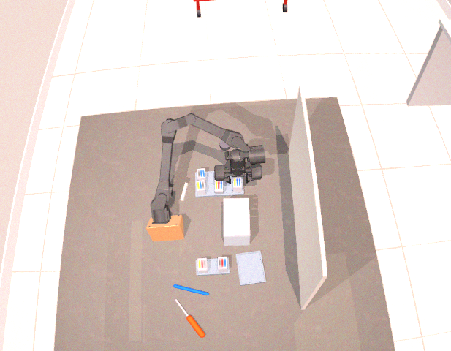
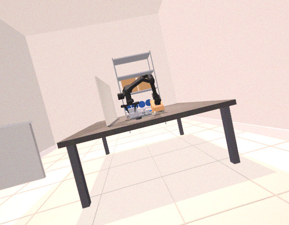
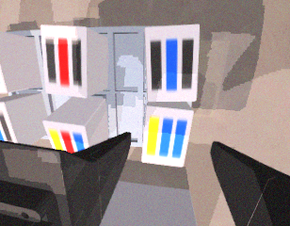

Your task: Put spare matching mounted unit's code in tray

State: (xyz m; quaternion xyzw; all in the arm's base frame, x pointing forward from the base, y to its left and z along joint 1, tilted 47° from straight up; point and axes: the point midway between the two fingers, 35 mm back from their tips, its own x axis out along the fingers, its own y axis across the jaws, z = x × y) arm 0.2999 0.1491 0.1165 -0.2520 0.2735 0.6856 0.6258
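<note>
Now: gripper tip 4 cm short of the pale tray, 35 cm to the left of it and 5 cm above it. Also, from my gripper tip: mounted unit 1 cm behind, 17 cm to the right; then holder 10 cm behind, 35 cm to the right, 5 cm below; then tall grey panel 23 cm ahead, 18 cm to the right, 17 cm above.
</note>
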